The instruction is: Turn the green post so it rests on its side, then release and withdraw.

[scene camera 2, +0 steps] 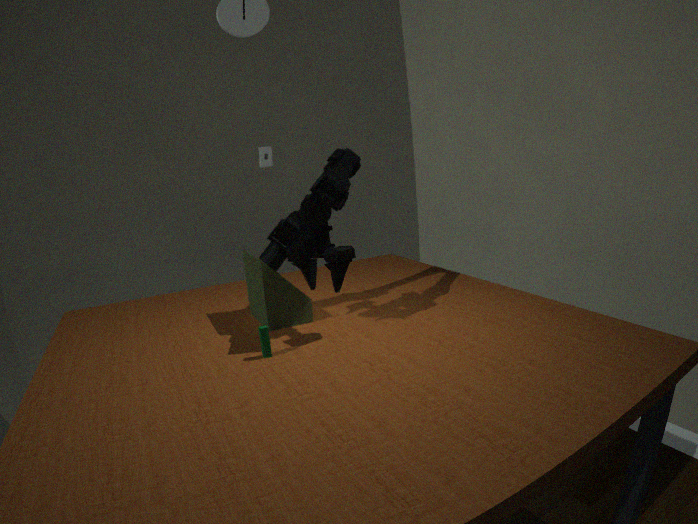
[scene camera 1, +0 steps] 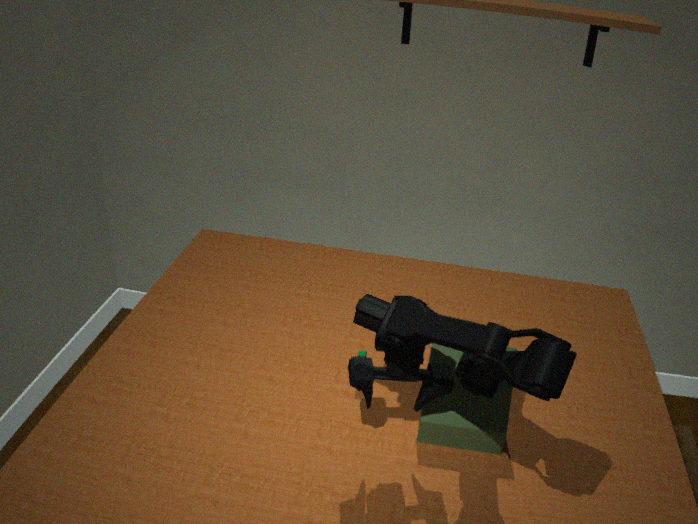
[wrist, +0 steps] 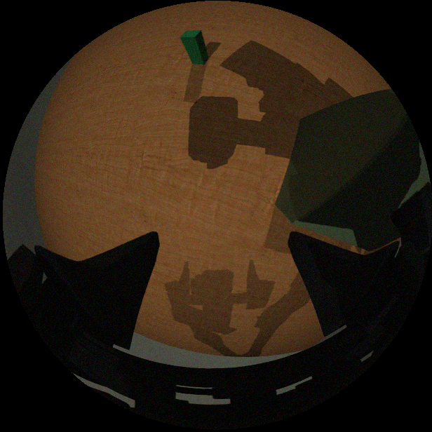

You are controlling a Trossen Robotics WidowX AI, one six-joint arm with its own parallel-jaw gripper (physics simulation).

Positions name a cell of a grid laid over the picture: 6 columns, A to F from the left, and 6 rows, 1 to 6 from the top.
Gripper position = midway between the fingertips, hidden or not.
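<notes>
You'd see the gripper (scene camera 1: D5) in scene camera 1, and scene camera 2 shows the gripper (scene camera 2: C4) too. The wrist view also shows the gripper (wrist: D4).
</notes>
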